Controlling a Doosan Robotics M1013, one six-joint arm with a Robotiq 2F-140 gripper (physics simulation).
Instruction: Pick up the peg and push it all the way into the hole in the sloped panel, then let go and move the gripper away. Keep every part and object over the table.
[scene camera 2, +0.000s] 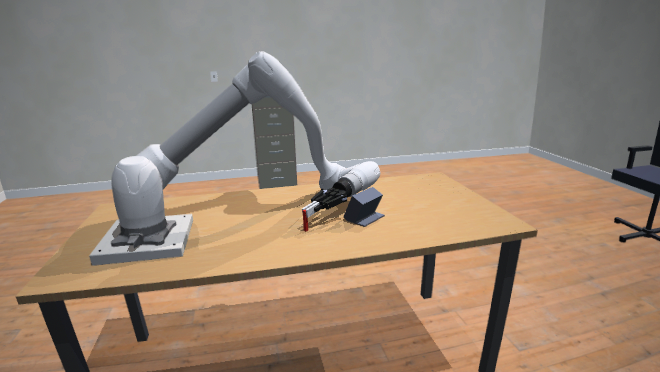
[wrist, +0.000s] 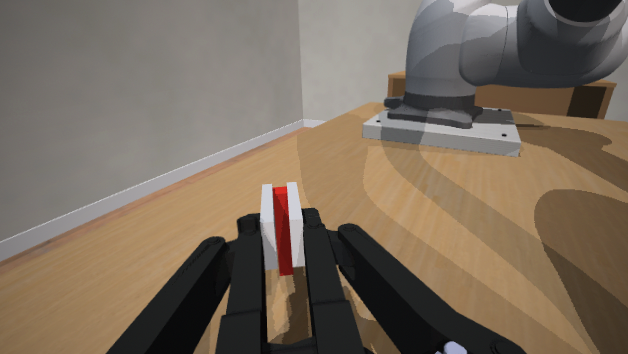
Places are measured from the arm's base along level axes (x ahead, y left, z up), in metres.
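Where they show: gripper, fingertip midpoint: (scene camera 2: 304, 213) (wrist: 280, 201); arm's base at its link origin: (scene camera 2: 145, 234) (wrist: 435, 115).
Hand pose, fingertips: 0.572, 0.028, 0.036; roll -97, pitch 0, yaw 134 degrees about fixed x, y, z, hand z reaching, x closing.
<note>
Things, the pixels of their top centre, and the offset from my fingertips, as dx, dy, dz. Level surfaces: height alone.
- red peg at its top centre: (wrist: 279, 190) (scene camera 2: 305, 210) +0.001, +0.001, +0.010
- dark sloped panel at its top centre: (scene camera 2: 364, 191) +0.232, +0.081, +0.040
- wooden table at its surface level: dz -0.070
A red peg (scene camera 2: 305, 220) (wrist: 283, 230) is held between the white pads of my gripper (scene camera 2: 308, 210) (wrist: 280, 201), which is shut on it. In the scene view the peg stands about upright, its lower end at or close to the table top; whether it touches cannot be told. The gripper lies nearly level, low over the table, pointing toward the robot's base. The dark sloped panel (scene camera 2: 363, 205) stands just right of the gripper, below the wrist; it does not show in the wrist view. Its hole cannot be made out.
The wooden table (scene camera 2: 440, 215) (wrist: 165, 280) carries the robot's pale base plate (scene camera 2: 145, 252) (wrist: 440, 142) at its left end in the scene view. The white wrist link (scene camera 2: 364, 177) hangs low above and behind the panel. A grey cabinet (scene camera 2: 276, 150) stands behind the table.
</note>
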